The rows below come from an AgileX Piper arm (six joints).
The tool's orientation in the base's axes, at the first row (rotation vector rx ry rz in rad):
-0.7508, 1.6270, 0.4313
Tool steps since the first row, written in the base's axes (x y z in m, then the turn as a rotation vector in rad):
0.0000, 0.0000, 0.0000, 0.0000, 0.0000, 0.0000
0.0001, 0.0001, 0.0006, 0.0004, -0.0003, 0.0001
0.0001, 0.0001, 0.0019, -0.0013, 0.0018, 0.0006
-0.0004, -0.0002, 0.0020, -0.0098, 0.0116, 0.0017
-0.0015, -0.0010, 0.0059, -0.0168, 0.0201, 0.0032
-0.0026, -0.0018, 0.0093, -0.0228, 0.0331, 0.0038
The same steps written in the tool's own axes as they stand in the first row. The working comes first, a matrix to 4 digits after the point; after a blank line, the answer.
The tool's axes in the first row as the columns of a matrix, in the base's axes (used below as rounded here):
-0.0583, -0.6817, 0.7293
-0.2309, 0.7199, 0.6545
-0.9712, -0.1302, -0.1994

0.0000, 0.0000, 0.0000, 0.0000, 0.0000, 0.0000
-0.0006, -0.0001, 0.0000, -0.0001, -0.0005, 0.0001
-0.0019, -0.0002, -0.0002, -0.0009, 0.0021, 0.0001
-0.0019, -0.0001, -0.0008, -0.0038, 0.0148, 0.0001
-0.0054, -0.0005, -0.0029, -0.0068, 0.0255, 0.0003
-0.0085, -0.0007, -0.0049, -0.0100, 0.0389, 0.0043

